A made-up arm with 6 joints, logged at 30 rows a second.
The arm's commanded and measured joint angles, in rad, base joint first. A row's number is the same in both.
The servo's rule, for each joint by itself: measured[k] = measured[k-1] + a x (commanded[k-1-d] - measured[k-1]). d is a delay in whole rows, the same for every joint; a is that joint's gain. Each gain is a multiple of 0.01, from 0.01 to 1. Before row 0 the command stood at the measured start. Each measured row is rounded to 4 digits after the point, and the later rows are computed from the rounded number. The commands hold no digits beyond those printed.
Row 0, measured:
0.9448, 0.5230, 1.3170, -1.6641, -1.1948, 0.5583
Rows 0 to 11, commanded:
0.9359, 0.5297, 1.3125, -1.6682, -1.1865, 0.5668
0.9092, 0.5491, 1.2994, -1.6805, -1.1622, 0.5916
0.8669, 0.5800, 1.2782, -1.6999, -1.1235, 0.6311
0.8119, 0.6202, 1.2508, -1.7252, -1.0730, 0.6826
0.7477, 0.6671, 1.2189, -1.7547, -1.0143, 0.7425
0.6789, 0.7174, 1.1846, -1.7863, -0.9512, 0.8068
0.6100, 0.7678, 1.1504, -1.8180, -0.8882, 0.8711
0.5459, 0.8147, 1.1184, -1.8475, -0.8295, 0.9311
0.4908, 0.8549, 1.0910, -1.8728, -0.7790, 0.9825
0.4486, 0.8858, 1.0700, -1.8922, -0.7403, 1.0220
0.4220, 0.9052, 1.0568, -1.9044, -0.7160, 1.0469
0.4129, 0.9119, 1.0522, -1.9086, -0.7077, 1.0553
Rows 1 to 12, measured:
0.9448, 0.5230, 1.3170, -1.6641, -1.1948, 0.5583
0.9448, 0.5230, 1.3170, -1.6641, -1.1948, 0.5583
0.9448, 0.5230, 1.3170, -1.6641, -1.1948, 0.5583
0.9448, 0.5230, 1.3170, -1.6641, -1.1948, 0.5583
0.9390, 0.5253, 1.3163, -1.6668, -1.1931, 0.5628
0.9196, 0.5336, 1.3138, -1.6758, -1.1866, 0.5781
0.8853, 0.5498, 1.3085, -1.6917, -1.1733, 0.6062
0.8376, 0.5744, 1.2998, -1.7138, -1.1522, 0.6467
0.7792, 0.6068, 1.2877, -1.7408, -1.1232, 0.6975
0.7140, 0.6455, 1.2722, -1.7708, -1.0871, 0.7554
0.6464, 0.6883, 1.2539, -1.8020, -1.0453, 0.8167
0.5811, 0.7325, 1.2336, -1.8320, -1.0000, 0.8773
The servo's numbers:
d 4
a 0.65 0.35 0.15 0.66 0.21 0.53

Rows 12 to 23, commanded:
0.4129, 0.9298, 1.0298, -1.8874, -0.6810, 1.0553
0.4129, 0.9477, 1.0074, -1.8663, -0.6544, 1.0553
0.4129, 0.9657, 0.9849, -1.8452, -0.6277, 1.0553
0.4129, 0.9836, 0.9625, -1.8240, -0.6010, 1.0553
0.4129, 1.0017, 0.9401, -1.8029, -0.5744, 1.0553
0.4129, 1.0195, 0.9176, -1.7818, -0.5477, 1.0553
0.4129, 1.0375, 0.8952, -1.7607, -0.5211, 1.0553
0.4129, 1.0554, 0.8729, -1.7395, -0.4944, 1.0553
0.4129, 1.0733, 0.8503, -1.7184, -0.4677, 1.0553
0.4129, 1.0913, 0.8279, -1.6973, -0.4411, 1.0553
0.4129, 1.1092, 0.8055, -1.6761, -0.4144, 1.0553
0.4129, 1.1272, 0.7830, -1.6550, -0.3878, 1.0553
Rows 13 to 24, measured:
0.5224, 0.7753, 1.2122, -1.8589, -0.9536, 0.9331
0.4744, 0.8140, 1.1909, -1.8809, -0.9088, 0.9802
0.4403, 0.8459, 1.1708, -1.8964, -0.8683, 1.0156
0.4225, 0.8690, 1.1530, -1.9045, -0.8346, 1.0366
0.4163, 0.8903, 1.1345, -1.8932, -0.8023, 1.0465
0.4141, 0.9104, 1.1154, -1.8754, -0.7712, 1.0512
0.4133, 0.9298, 1.0958, -1.8555, -0.7411, 1.0534
0.4130, 0.9486, 1.0758, -1.8347, -0.7117, 1.0544
0.4129, 0.9672, 1.0554, -1.8137, -0.6829, 1.0549
0.4129, 0.9855, 1.0347, -1.7926, -0.6545, 1.0551
0.4129, 1.0037, 1.0138, -1.7715, -0.6265, 1.0552
0.4129, 1.0218, 0.9927, -1.7504, -0.5988, 1.0553

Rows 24 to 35, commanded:
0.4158, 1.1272, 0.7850, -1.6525, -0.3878, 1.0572
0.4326, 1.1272, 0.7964, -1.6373, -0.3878, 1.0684
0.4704, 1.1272, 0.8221, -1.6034, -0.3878, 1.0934
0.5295, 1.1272, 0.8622, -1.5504, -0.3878, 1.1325
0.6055, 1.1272, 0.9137, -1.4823, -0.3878, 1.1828
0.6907, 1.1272, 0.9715, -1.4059, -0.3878, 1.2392
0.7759, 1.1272, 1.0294, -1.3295, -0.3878, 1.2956
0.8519, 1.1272, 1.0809, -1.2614, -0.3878, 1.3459
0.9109, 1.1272, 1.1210, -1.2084, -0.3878, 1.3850
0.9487, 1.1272, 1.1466, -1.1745, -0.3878, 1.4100
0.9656, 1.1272, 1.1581, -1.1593, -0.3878, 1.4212
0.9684, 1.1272, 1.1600, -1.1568, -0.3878, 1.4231
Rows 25 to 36, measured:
0.4129, 1.0398, 0.9713, -1.7293, -0.5713, 1.0553
0.4129, 1.0578, 0.9498, -1.7082, -0.5440, 1.0553
0.4129, 1.0758, 0.9282, -1.6870, -0.5168, 1.0553
0.4129, 1.0938, 0.9064, -1.6659, -0.4897, 1.0553
0.4148, 1.1055, 0.8882, -1.6571, -0.4683, 1.0563
0.4264, 1.1131, 0.8744, -1.6440, -0.4514, 1.0627
0.4550, 1.1180, 0.8666, -1.6172, -0.4380, 1.0790
0.5034, 1.1212, 0.8659, -1.5731, -0.4275, 1.1074
0.5698, 1.1233, 0.8731, -1.5132, -0.4192, 1.1474
0.6484, 1.1247, 0.8879, -1.4424, -0.4126, 1.1961
0.7313, 1.1256, 0.9091, -1.3679, -0.4074, 1.2488
0.8097, 1.1262, 0.9349, -1.2976, -0.4033, 1.3003

